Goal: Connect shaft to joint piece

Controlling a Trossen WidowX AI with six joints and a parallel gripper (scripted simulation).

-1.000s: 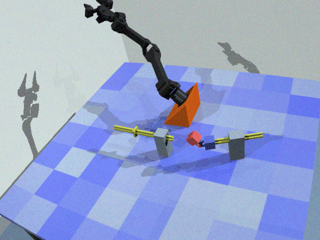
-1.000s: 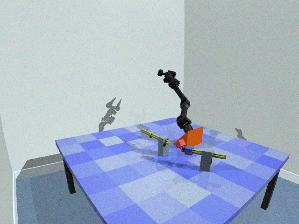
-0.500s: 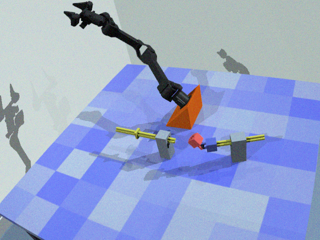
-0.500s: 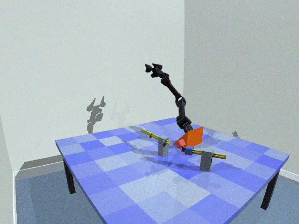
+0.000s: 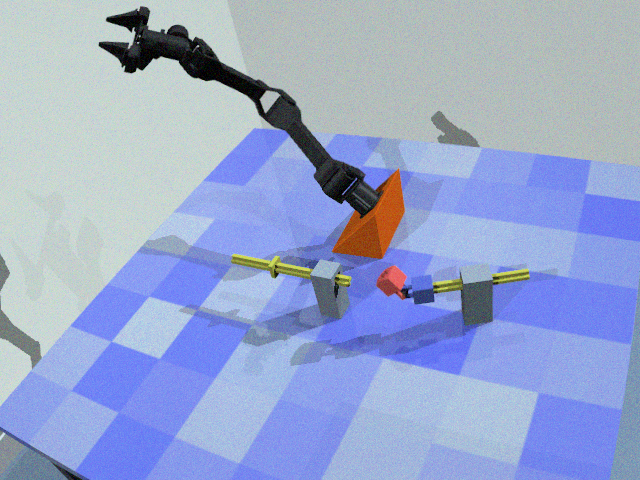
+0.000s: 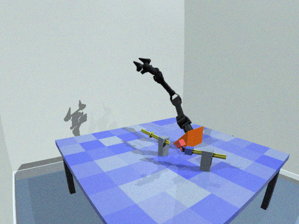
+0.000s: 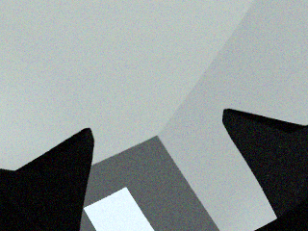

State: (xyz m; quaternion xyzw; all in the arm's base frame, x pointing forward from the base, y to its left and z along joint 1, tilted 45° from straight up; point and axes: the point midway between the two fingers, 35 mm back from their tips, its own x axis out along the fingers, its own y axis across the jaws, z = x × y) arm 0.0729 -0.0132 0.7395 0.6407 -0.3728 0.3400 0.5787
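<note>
Right now the red square joint piece is 710 mm to the left of my gripper tip, 500 mm below it and 160 mm ahead of it.
</note>
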